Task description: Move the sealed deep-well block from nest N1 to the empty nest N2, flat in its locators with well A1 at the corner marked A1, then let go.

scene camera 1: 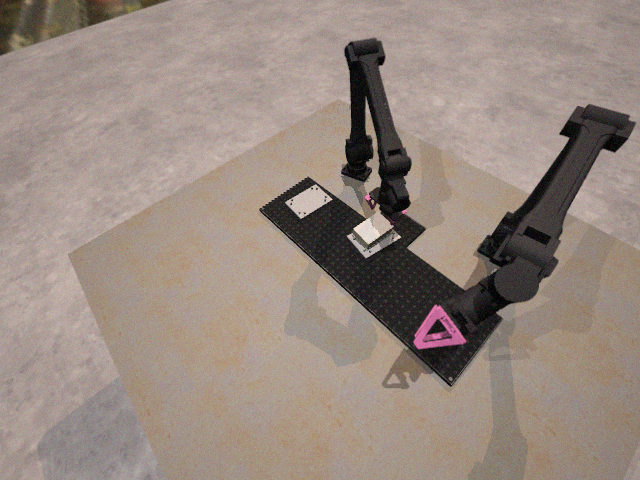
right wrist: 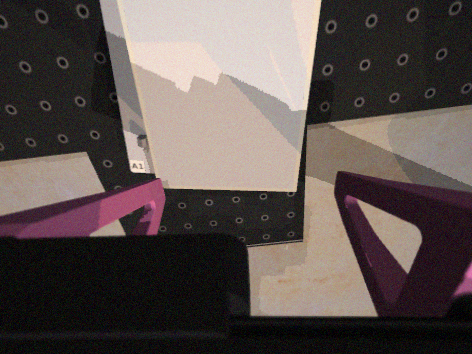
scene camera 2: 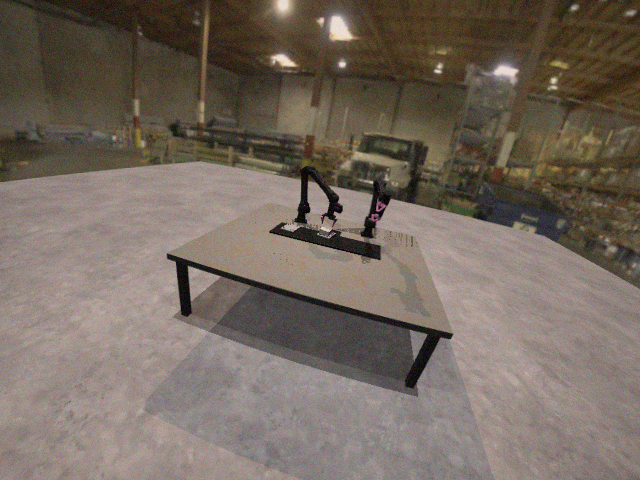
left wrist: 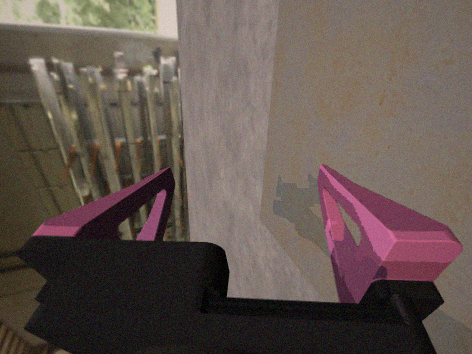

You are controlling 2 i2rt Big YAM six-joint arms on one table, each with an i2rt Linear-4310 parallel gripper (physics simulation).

My left gripper (scene camera 1: 415,342) is open and holds nothing. My right gripper (right wrist: 247,185) is open and holds nothing. Also in view: a deep-well block (scene camera 1: 374,229). I also see a nest plate (right wrist: 136,140).
The deep-well block is seen too in the right wrist view (right wrist: 224,98). My left gripper is seen too in the left wrist view (left wrist: 243,174). The left wrist view misses the deep-well block: it is out of frame.
